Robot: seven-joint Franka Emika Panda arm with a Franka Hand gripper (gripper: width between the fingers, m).
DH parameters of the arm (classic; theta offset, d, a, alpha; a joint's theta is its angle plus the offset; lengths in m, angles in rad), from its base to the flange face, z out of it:
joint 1: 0 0.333 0 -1.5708
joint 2: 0 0 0 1.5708
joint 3: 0 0.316 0.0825 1.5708
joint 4: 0 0 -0.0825 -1.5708
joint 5: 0 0.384 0 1.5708
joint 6: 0 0 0.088 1.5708
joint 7: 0 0.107 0 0
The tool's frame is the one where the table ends.
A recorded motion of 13 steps. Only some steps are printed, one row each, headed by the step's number.
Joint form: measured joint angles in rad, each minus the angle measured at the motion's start. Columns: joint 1, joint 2, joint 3, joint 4, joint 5, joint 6, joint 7.
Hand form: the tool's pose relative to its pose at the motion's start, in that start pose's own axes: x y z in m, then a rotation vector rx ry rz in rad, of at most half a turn. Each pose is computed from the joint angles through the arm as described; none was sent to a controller.
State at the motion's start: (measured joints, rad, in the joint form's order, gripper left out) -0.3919 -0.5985 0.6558 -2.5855 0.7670 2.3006 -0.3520
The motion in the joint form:
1: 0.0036 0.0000 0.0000 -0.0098 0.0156 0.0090 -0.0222
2: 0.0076 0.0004 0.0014 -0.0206 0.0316 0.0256 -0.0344
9: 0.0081 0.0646 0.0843 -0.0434 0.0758 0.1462 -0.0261
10: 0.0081 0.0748 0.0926 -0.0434 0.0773 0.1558 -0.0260
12: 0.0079 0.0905 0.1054 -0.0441 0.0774 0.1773 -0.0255
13: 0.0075 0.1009 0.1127 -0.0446 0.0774 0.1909 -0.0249
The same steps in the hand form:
1: -0.0024 0.0013 0.0026 0.0069 0.0035 -0.0100
2: -0.0045 0.0026 0.0053 0.0108 0.0123 -0.0104
9: -0.0102 -0.0077 0.0380 0.0010 0.0245 -0.0075
10: -0.0106 -0.0091 0.0419 0.0015 0.0215 -0.0099
12: -0.0108 -0.0107 0.0473 -0.0017 0.0222 -0.0145
13: -0.0110 -0.0114 0.0506 -0.0034 0.0227 -0.0161

